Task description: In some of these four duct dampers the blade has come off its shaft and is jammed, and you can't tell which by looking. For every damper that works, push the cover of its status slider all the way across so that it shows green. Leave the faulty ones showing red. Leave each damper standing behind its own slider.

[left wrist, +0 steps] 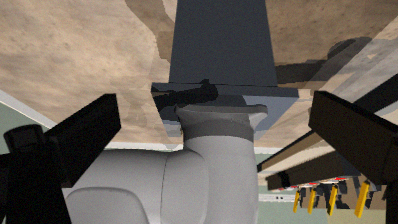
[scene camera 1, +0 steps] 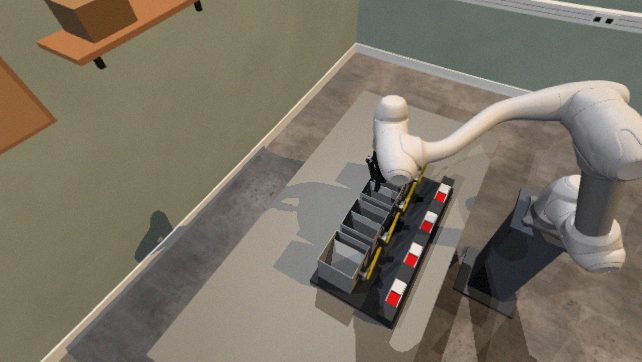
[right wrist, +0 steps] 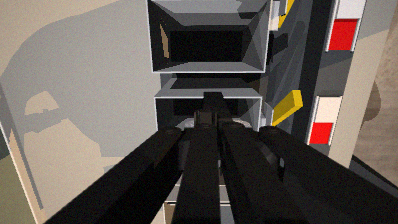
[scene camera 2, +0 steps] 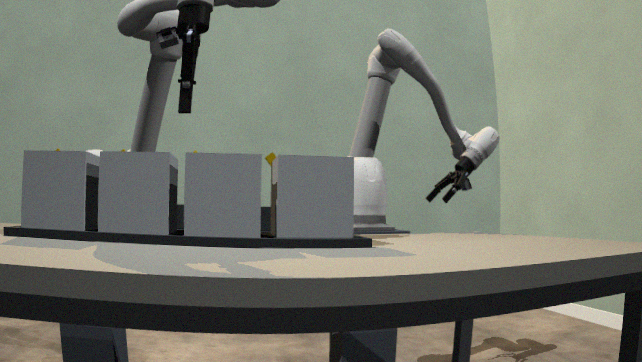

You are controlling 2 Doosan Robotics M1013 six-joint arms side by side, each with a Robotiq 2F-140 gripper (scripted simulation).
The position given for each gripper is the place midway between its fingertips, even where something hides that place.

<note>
In view: the left gripper [scene camera 2: 435, 200], the right gripper [scene camera 2: 184, 112], a damper [scene camera 1: 339, 253] and a damper [scene camera 2: 59, 188].
The left gripper also shows in the left wrist view [left wrist: 214, 109]. The right gripper also shows in the right wrist view [right wrist: 212, 106].
</note>
